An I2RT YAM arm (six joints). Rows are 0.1 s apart.
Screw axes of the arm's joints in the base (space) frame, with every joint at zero. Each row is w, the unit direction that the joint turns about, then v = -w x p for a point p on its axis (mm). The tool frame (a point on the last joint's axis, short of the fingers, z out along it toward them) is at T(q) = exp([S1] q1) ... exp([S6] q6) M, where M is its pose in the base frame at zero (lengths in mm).
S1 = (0, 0, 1, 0.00, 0.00, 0.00)
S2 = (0, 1, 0, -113.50, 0.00, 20.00)
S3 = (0, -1, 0, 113.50, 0.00, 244.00)
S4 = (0, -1, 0, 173.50, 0.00, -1.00)
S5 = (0, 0, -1, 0.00, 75.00, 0.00)
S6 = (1, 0, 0, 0.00, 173.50, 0.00)
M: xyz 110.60 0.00 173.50 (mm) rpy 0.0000 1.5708 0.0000 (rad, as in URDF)
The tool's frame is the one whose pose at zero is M.
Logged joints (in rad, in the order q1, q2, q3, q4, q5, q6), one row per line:
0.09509, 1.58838, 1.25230, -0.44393, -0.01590, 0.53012
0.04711, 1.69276, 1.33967, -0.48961, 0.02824, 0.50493
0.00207, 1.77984, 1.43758, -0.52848, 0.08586, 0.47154
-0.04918, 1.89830, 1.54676, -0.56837, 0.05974, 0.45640
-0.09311, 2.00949, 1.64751, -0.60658, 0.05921, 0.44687
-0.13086, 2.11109, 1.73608, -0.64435, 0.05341, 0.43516
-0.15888, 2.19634, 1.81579, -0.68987, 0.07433, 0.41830
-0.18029, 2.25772, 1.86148, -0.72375, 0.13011, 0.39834
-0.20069, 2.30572, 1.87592, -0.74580, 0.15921, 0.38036
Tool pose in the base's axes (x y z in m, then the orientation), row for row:
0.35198, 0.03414, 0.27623, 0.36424, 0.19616, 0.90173, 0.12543
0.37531, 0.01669, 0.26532, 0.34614, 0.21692, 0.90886, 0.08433
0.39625, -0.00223, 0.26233, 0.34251, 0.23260, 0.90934, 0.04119
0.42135, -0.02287, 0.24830, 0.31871, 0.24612, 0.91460, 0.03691
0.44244, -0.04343, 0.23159, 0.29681, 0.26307, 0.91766, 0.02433
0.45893, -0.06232, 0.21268, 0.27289, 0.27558, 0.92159, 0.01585
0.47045, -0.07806, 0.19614, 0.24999, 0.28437, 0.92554, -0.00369
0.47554, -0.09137, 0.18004, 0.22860, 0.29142, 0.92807, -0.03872
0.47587, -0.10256, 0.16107, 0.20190, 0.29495, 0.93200, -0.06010
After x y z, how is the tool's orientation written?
As a quaternion, w x y z.
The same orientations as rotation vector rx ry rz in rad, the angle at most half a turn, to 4 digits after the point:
0.5047, 2.3199, 0.3227
0.5629, 2.3586, 0.2188
0.6047, 2.3640, 0.1071
0.6473, 2.4054, 0.0971
0.6994, 2.4398, 0.0647
0.7416, 2.4799, 0.0427
0.7743, 2.5200, -0.0100
0.8023, 2.5552, -0.1066
0.8237, 2.6026, -0.1678

